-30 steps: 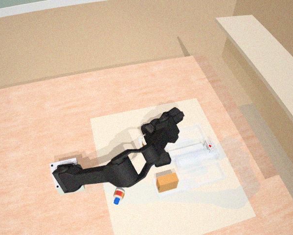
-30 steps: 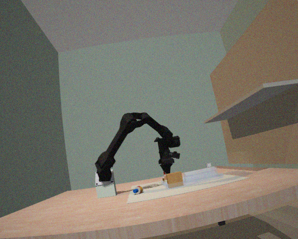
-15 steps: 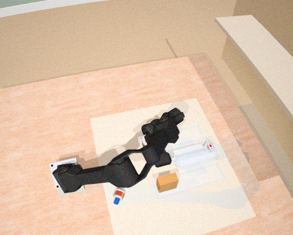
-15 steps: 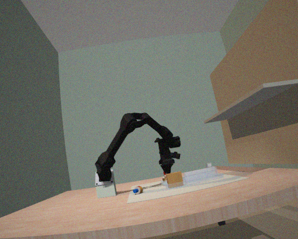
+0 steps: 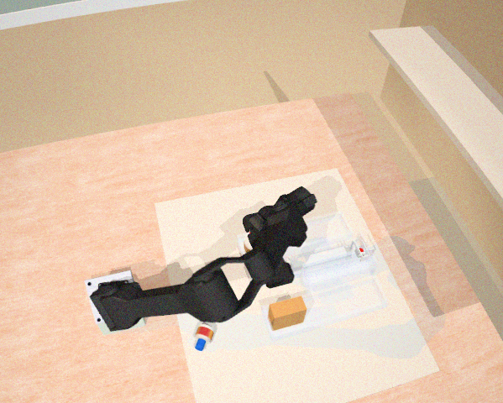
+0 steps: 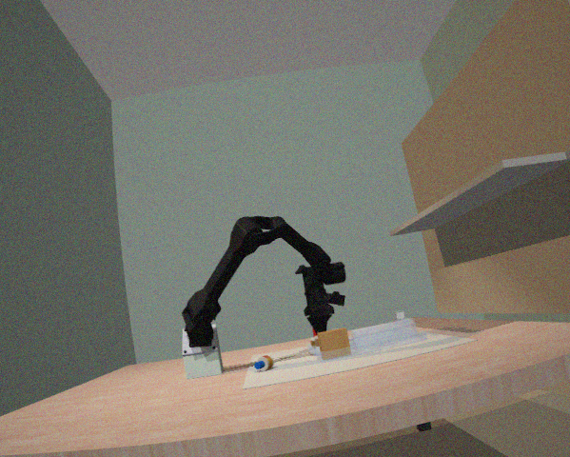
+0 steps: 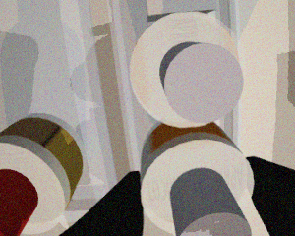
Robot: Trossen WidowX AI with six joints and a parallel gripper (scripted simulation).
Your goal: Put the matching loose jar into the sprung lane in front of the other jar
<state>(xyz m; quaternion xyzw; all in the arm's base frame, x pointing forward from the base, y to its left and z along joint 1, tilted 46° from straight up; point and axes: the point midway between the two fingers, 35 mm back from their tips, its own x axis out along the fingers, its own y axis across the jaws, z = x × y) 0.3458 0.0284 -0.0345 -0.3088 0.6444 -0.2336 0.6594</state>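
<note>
The brown box is 2 cm ahead of my gripper tip and 13 cm to the right of it. Also, from my gripper tip: red dot: 23 cm ahead, 2 cm to the right, 3 cm above; wall shelf: 50 cm ahead, 32 cm above.
</note>
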